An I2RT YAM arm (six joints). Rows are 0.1 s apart.
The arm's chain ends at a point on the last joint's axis. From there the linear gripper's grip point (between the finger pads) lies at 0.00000 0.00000 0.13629 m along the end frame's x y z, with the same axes.
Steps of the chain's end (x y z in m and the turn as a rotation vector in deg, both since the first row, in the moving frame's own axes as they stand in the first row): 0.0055, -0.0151, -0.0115, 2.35, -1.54, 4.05; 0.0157, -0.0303, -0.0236, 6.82, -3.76, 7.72; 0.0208, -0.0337, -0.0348, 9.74, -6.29, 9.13; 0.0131, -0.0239, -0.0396, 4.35, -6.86, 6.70; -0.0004, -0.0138, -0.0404, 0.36, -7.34, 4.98; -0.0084, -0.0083, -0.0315, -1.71, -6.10, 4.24; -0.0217, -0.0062, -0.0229, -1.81, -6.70, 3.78; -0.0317, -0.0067, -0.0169, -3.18, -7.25, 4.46; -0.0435, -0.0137, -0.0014, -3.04, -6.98, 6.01; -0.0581, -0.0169, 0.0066, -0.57, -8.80, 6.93
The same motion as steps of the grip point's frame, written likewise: 0.0020, -0.0208, -0.0117, 2.35, -1.54, 4.05; 0.0079, -0.0470, -0.0249, 6.82, -3.76, 7.72; 0.0078, -0.0578, -0.0376, 9.74, -6.29, 9.13; -0.0025, -0.0351, -0.0410, 4.35, -6.86, 6.70; -0.0178, -0.0154, -0.0415, 0.36, -7.34, 4.98; -0.0230, -0.0048, -0.0323, -1.71, -6.10, 4.24; -0.0377, -0.0024, -0.0239, -1.81, -6.70, 3.78; -0.0492, 0.0002, -0.0182, -3.18, -7.25, 4.46; -0.0604, -0.0074, -0.0026, -3.04, -6.98, 6.01; -0.0790, -0.0168, 0.0050, -0.57, -8.80, 6.93
